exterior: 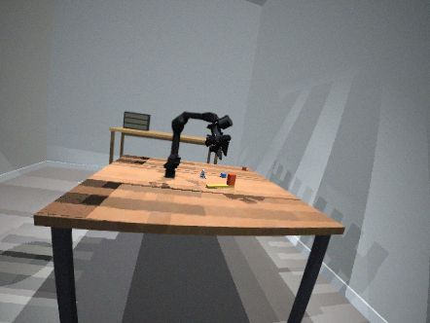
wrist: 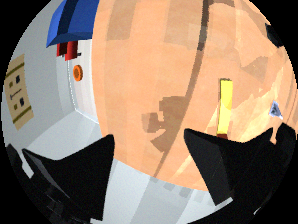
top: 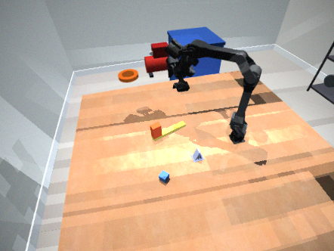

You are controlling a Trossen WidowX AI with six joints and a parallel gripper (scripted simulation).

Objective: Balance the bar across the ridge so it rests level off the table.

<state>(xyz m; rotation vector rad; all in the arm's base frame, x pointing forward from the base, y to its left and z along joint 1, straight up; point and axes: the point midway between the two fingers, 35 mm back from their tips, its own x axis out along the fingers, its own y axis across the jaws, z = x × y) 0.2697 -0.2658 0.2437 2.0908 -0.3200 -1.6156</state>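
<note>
My gripper tip is now 4 cm past the dark ridge, 34 cm to the right of it and 18 cm above it. Also, from my gripper tip: small red piece 46 cm ahead, 78 cm to the left, 20 cm below; small blue cube 14 cm ahead, 41 cm to the left, 20 cm below.
</note>
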